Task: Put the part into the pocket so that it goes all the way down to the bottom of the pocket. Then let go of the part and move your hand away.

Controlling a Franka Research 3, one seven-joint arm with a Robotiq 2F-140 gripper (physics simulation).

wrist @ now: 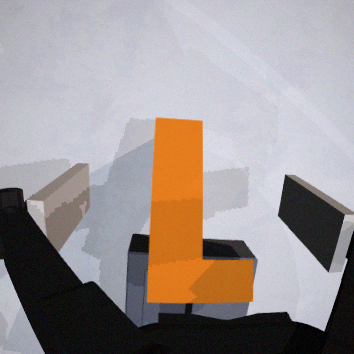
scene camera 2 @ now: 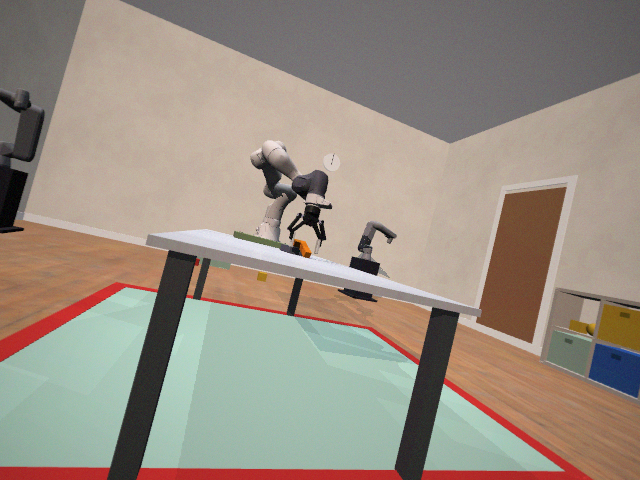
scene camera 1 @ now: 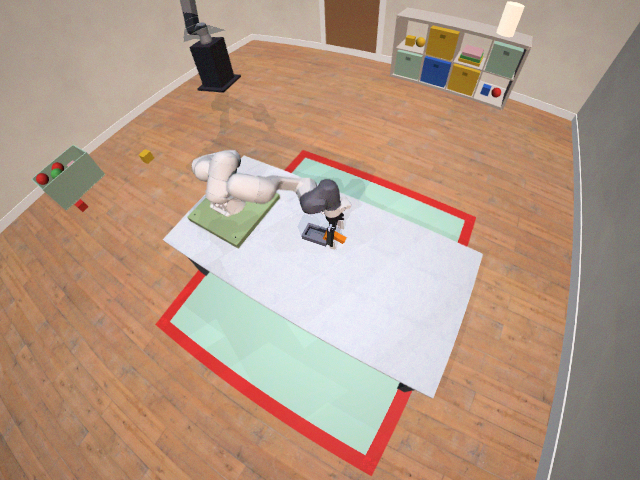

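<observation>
The orange L-shaped part [scene camera 1: 339, 237] [scene camera 2: 302, 248] [wrist: 177, 165] lies with its short-leg end over one end of the grey pocket block [scene camera 1: 312, 238] [scene camera 2: 287, 249] [wrist: 135, 290]. Its long leg reaches out past the block over the table and looks tilted in scene camera 2. The part is not down in the pocket. My gripper [scene camera 1: 337, 235] [scene camera 2: 305, 243] [wrist: 187, 190] is open, pointing down, with one finger on each side of the long leg and a wide gap to both. Nothing is held. In the wrist view, the part and the gripper's body hide much of the pocket.
The pocket block stands on the white table [scene camera 1: 361, 289] [scene camera 2: 248, 254], between the green base plate [scene camera 1: 250, 222] [scene camera 2: 253, 238] and the part's long leg. The arm stands on that plate. A shelf unit [scene camera 1: 465, 21] and a second robot on a black pedestal [scene camera 1: 213, 64] [scene camera 2: 364, 265] stand away from the table.
</observation>
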